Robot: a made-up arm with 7 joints. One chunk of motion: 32 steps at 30 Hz.
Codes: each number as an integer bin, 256 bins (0 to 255) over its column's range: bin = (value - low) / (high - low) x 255, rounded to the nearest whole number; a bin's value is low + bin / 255 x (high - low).
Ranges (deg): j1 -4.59..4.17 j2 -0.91..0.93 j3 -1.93..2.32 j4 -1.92..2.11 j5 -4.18..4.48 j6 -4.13..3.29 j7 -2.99..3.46
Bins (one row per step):
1: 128 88 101 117 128 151 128
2: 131 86 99 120 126 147 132
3: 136 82 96 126 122 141 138
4: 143 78 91 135 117 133 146
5: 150 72 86 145 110 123 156
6: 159 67 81 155 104 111 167
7: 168 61 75 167 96 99 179
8: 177 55 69 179 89 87 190
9: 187 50 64 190 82 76 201
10: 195 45 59 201 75 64 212
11: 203 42 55 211 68 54 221
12: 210 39 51 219 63 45 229
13: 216 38 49 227 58 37 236
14: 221 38 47 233 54 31 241
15: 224 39 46 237 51 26 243
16: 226 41 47 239 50 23 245
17: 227 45 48 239 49 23 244
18: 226 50 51 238 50 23 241
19: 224 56 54 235 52 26 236
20: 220 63 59 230 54 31 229
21: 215 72 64 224 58 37 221
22: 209 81 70 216 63 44 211
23: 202 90 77 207 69 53 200
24: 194 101 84 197 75 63 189
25: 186 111 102 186 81 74 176
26: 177 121 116 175 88 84 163
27: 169 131 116 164 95 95 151
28: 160 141 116 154 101 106 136
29: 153 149 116 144 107 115 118
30: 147 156 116 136 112 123 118
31: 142 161 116 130 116 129 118
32: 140 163 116 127 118 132 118
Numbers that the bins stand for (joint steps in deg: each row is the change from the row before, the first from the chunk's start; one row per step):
1: -0.193 -0.275 -0.247 -0.071 0.167 0.264 0.248
2: -0.090 -0.289 -0.280 -0.024 0.099 0.147 0.349
3: 0.082 -0.318 -0.330 0.071 -0.037 -0.027 0.501
4: 0.322 -0.347 -0.413 0.214 -0.207 -0.260 0.703
5: 0.563 -0.390 -0.497 0.372 -0.444 -0.551 0.956
6: 0.872 -0.427 -0.580 0.530 -0.648 -0.900 1.234
7: 1.181 -0.470 -0.680 0.719 -0.920 -1.249 1.538
8: 1.490 -0.513 -0.780 0.909 -1.157 -1.598 1.816
9: 1.834 -0.549 -0.863 1.083 -1.395 -1.919 2.094
10: 2.109 -0.585 -0.947 1.257 -1.633 -2.268 2.372
11: 2.384 -0.607 -1.013 1.415 -1.871 -2.559 2.600
12: 2.624 -0.629 -1.080 1.541 -2.040 -2.821 2.802
13: 2.830 -0.636 -1.113 1.667 -2.210 -3.053 2.979
14: 3.002 -0.636 -1.147 1.762 -2.346 -3.228 3.106
15: 3.105 -0.629 -1.163 1.826 -2.448 -3.373 3.156
16: 3.174 -0.614 -1.147 1.857 -2.482 -3.461 3.207
17: 3.208 -0.585 -1.130 1.857 -2.516 -3.461 3.182
18: 3.174 -0.549 -1.080 1.841 -2.482 -3.461 3.106
19: 3.105 -0.506 -1.030 1.794 -2.414 -3.373 2.979
20: 2.968 -0.455 -0.947 1.715 -2.346 -3.228 2.802
21: 2.796 -0.390 -0.863 1.620 -2.210 -3.053 2.600
22: 2.590 -0.326 -0.763 1.494 -2.040 -2.850 2.347
23: 2.349 -0.261 -0.647 1.351 -1.837 -2.588 2.069
24: 2.074 -0.181 -0.530 1.193 -1.633 -2.297 1.791
25: 1.800 -0.109 -0.230 1.020 -1.429 -1.977 1.462
26: 1.490 -0.037 0.003 0.846 -1.191 -1.686 1.133
27: 1.216 0.035 0.003 0.672 -0.954 -1.366 0.829
28: 0.906 0.107 0.003 0.514 -0.750 -1.046 0.450
29: 0.666 0.165 0.003 0.356 -0.546 -0.784 -0.005
30: 0.460 0.216 0.003 0.229 -0.376 -0.551 -0.005
31: 0.288 0.252 0.003 0.135 -0.241 -0.376 -0.005
32: 0.219 0.266 0.003 0.087 -0.173 -0.289 -0.005

